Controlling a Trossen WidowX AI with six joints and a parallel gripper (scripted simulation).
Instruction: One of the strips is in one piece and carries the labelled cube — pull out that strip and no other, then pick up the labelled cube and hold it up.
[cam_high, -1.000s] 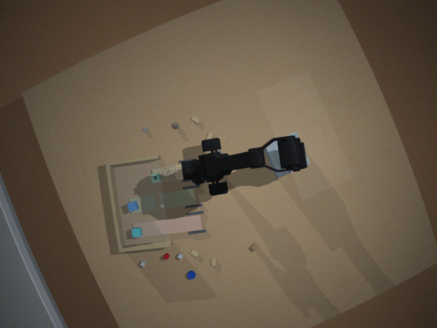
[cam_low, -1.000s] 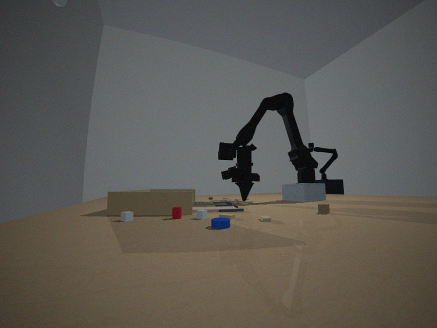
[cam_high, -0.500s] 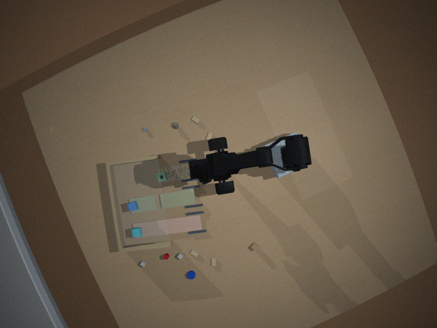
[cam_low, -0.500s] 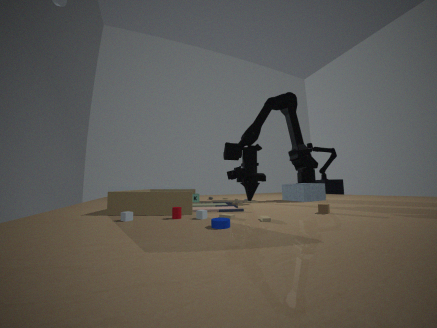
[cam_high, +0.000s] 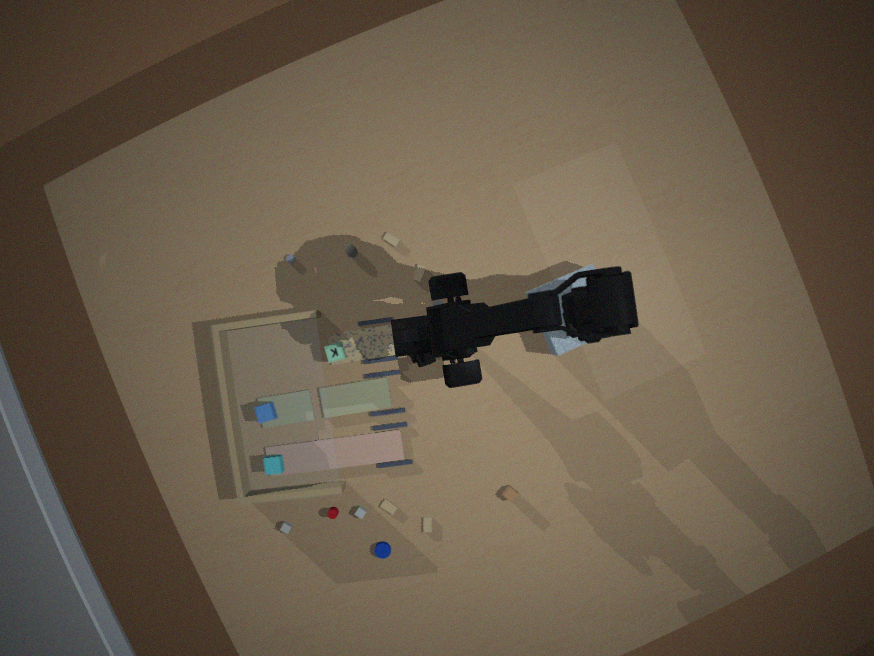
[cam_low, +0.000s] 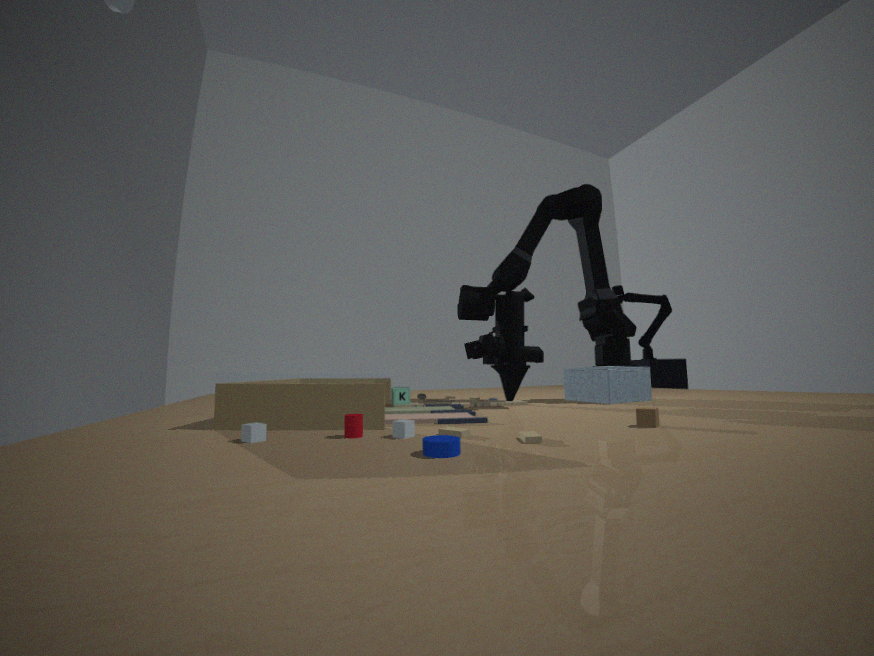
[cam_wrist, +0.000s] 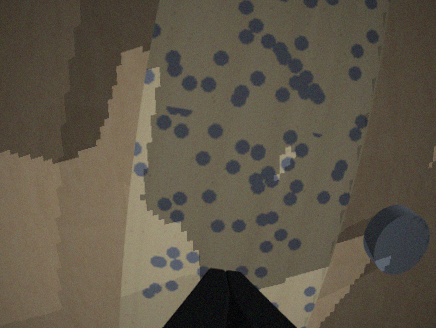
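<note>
My gripper tip is 210 mm short of the labelled cube, 20 mm to the left of it and 20 mm below it. Round my gripper tip: red cylinder 300 mm ahead, 260 mm to the left, 10 mm above; then blue disc 350 mm to the left, 230 mm ahead.
</note>
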